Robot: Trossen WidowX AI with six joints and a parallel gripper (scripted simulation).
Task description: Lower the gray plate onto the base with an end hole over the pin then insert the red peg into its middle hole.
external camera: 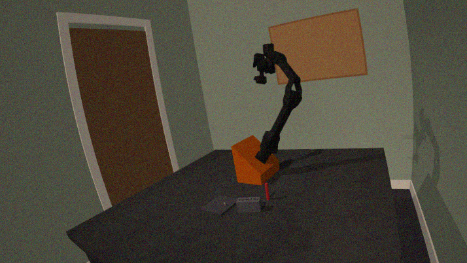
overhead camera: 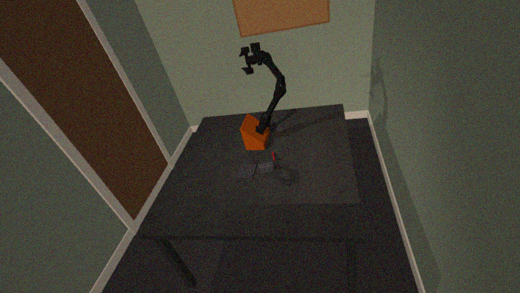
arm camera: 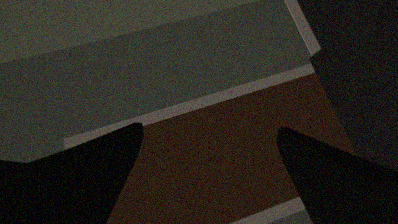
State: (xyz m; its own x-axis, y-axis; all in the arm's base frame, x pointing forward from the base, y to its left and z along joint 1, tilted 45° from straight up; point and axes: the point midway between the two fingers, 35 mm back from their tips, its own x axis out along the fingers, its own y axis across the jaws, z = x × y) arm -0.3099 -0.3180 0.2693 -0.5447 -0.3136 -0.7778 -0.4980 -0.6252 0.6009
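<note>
The gray plate is 600 mm ahead of my gripper tip, 130 mm to the left of it and 520 mm below it. Also, from my gripper tip: red peg (510 mm ahead, 180 mm to the left, 520 mm below); dark base (590 mm ahead, 10 mm to the right, 550 mm below).
</note>
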